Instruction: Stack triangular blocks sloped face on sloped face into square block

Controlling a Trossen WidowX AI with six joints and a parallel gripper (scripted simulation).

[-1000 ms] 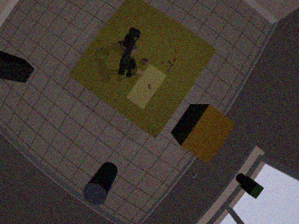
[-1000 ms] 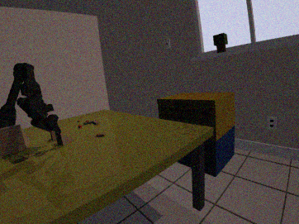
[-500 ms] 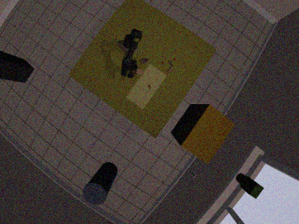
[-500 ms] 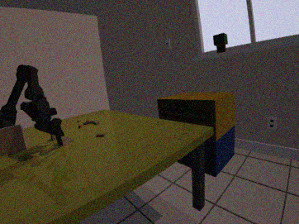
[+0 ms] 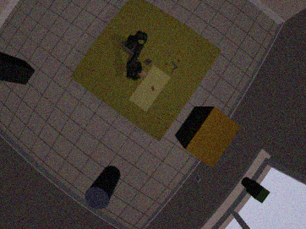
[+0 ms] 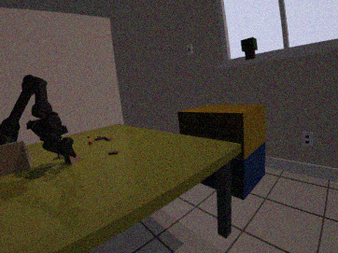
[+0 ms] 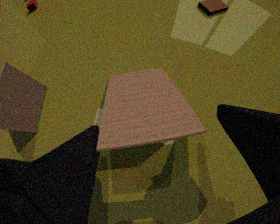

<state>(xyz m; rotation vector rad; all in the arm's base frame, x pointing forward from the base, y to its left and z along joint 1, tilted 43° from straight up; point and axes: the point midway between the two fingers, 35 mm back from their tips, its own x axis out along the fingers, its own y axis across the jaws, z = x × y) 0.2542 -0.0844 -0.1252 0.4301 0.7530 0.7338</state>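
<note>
The brown piece is 19 cm ahead of my gripper tip, 4 cm to the right of it and 3 cm below it.
</note>
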